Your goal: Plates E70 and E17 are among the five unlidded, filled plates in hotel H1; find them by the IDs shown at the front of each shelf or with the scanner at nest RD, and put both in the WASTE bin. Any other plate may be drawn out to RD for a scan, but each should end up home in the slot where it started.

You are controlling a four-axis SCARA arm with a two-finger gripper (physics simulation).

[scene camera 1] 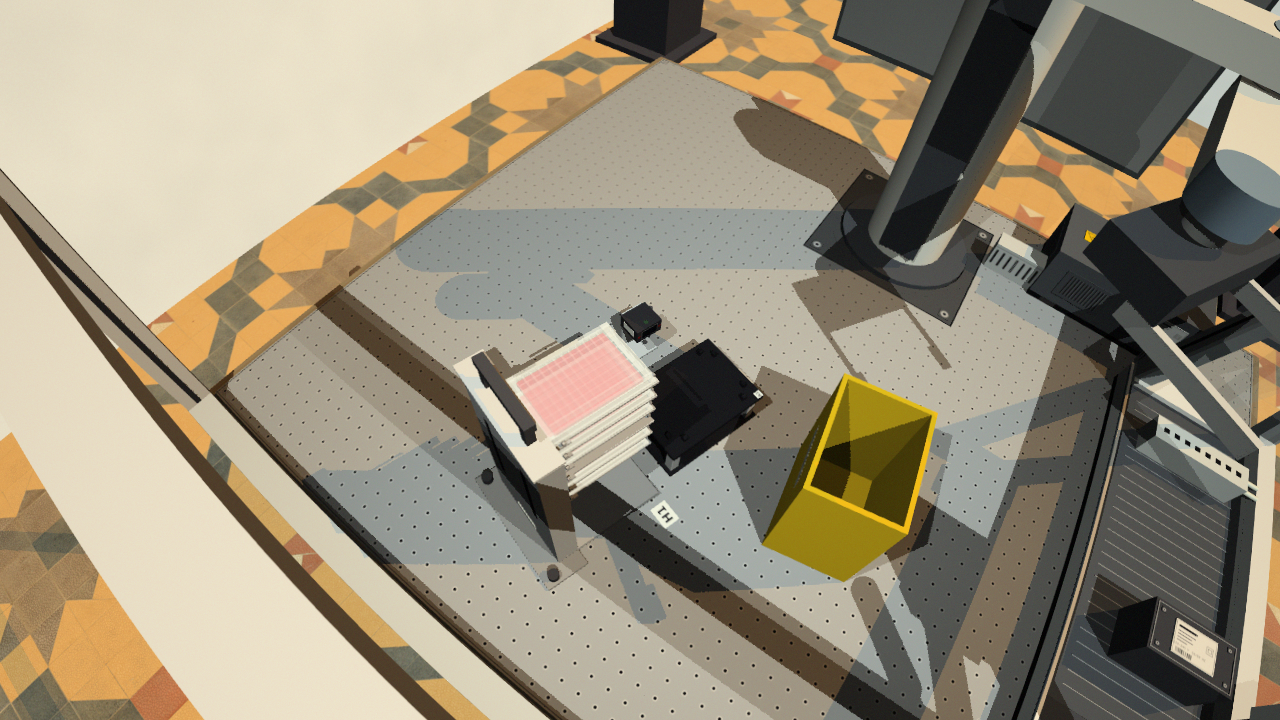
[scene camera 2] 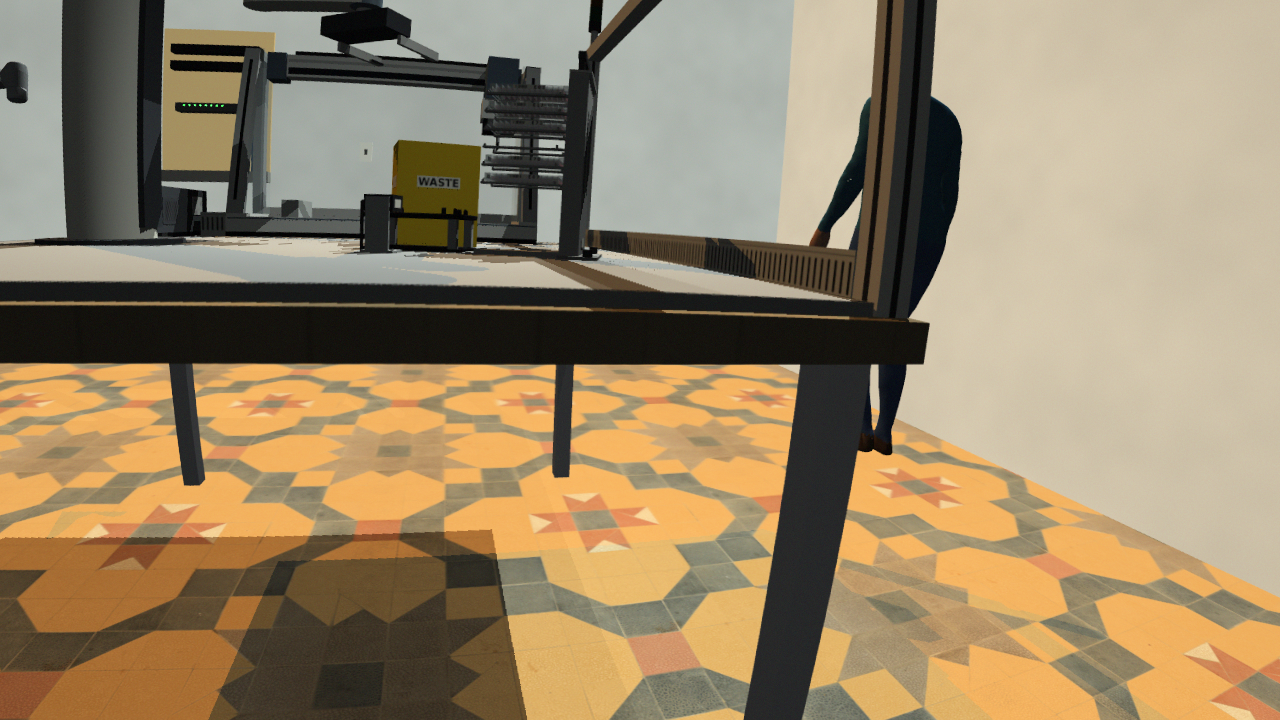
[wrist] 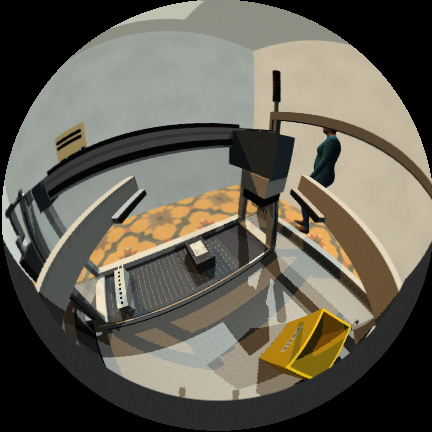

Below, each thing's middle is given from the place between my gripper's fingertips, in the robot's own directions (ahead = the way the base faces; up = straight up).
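Labels:
Counted from my hand: ribbed dark deck (wrist: 185,286), far below, a fair way behind, a fair way to the left; dark controller box (scene camera 2: 188,222), far below, far behind, a touch to the left; dark hotel handle (scene camera 1: 516,411), 12 cm below, 32 cm ahead, 58 cm to the right; small black scanner (scene camera 1: 634,318), 37 cm below, 3 cm ahead, 63 cm to the right.

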